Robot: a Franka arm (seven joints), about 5 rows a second.
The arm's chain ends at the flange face. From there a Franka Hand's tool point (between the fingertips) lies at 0.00 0.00 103.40 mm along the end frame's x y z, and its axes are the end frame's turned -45 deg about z.
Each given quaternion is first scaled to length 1.
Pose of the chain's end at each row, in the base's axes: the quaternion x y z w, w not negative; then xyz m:
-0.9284 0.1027 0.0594 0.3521 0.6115 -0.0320 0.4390
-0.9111 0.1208 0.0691 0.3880 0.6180 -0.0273 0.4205
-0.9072 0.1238 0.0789 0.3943 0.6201 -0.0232 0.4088
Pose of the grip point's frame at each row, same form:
-0.8970 -0.2604 -0.0799 0.3480 0.6076 0.0369 0.3620
-0.8880 -0.2371 -0.0846 0.3849 0.6147 0.0475 0.3492
-0.8855 -0.2328 -0.0780 0.3945 0.6154 0.0528 0.3388

